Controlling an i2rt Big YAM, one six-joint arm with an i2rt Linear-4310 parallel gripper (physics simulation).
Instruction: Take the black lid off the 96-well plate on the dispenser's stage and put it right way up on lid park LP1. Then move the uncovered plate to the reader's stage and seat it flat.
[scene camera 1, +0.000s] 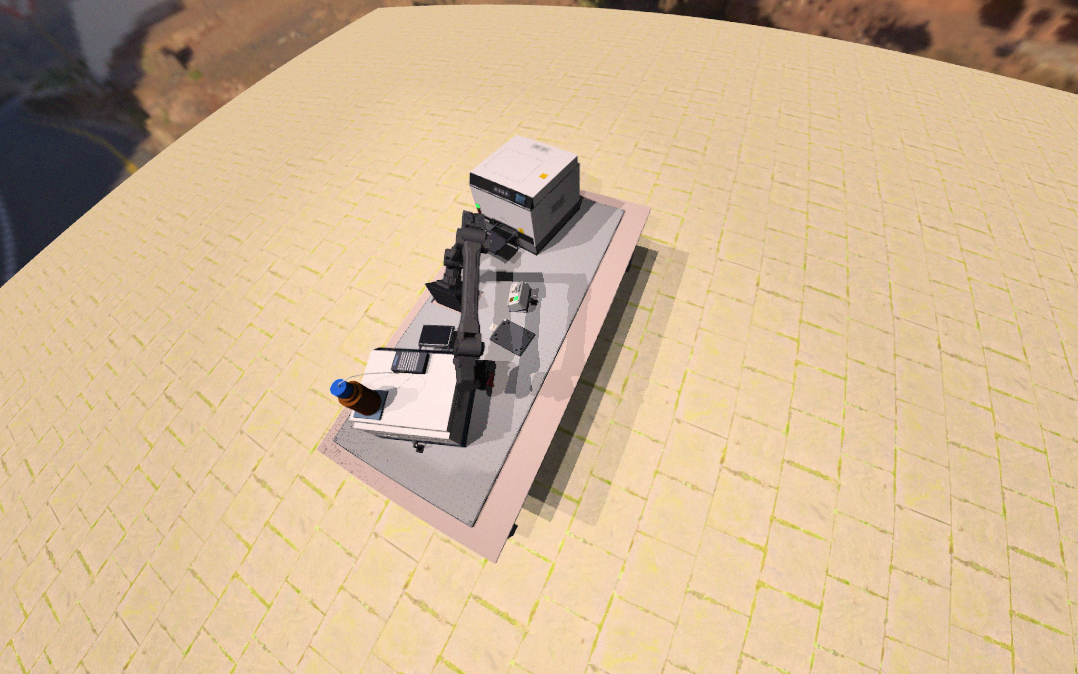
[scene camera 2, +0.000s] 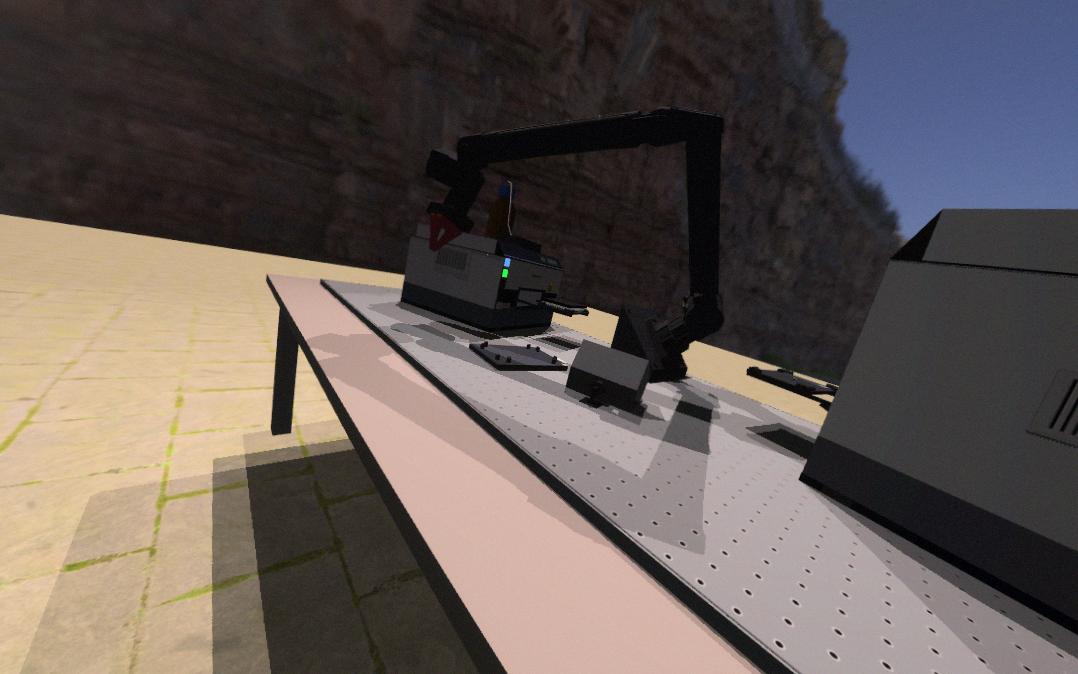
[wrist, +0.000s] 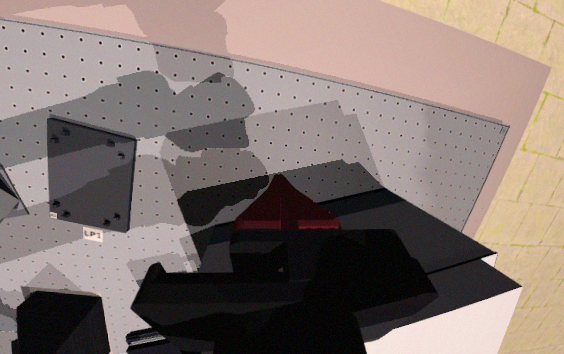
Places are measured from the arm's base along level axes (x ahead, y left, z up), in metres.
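Where they show: gripper, between the fingertips: (scene camera 1: 492, 386) (scene camera 2: 431, 250) (wrist: 278, 180); arm's base, origin of its link: (scene camera 1: 451, 285) (scene camera 2: 662, 342).
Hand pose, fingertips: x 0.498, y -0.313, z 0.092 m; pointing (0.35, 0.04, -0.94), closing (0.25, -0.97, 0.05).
Note:
Each offset is from my fingertips to the top centre of the thing. "*": to the spot under its first point. Level surfaces: height alone.
My gripper (scene camera 1: 488, 379) (scene camera 2: 439, 235) (wrist: 278, 180) is shut and empty, its red fingertips by the vented side of the dispenser (scene camera 1: 405, 401) (scene camera 2: 453, 278). The dispenser's stage @[dx -0.370, dy +0.067, dz -0.058 m] (scene camera 2: 566, 306) sticks out from its housing. A dark, flat-topped object @[* dx -0.356, dy +0.068, dz -0.058 m] (scene camera 1: 437, 335) sits there in scene camera 1; lid and plate are too small to tell apart, and the arm hides most of that area in the wrist view. Lid park LP1 @[dx -0.121, dy +0.255, dz -0.147 m] (scene camera 1: 512, 337) (scene camera 2: 516, 356) (wrist: 92, 175) is a dark plate with small pegs and no lid on it. The reader @[dx -0.450, dy +0.915, dz +0.176 m] (scene camera 1: 524, 186) (scene camera 2: 938, 341) stands at the far end, its stage @[dx -0.469, dy +0.643, dz -0.064 m] (scene camera 1: 499, 242) (scene camera 2: 787, 381) partly behind the arm in scene camera 1.
A brown bottle with a blue cap @[* dx -0.279, dy -0.289, dz +0.189 m] (scene camera 1: 357, 397) (scene camera 2: 500, 210) stands on the dispenser. A small sloped box with lit buttons @[dx -0.196, dy +0.428, dz -0.083 m] (scene camera 1: 519, 296) (scene camera 2: 608, 369) stands between LP1 and the reader. The arm (scene camera 1: 470, 294) (scene camera 2: 572, 136) arches over the perforated board @[dz -0.167 m] (scene camera 1: 476, 484) (scene camera 2: 763, 508) (wrist: 310, 112).

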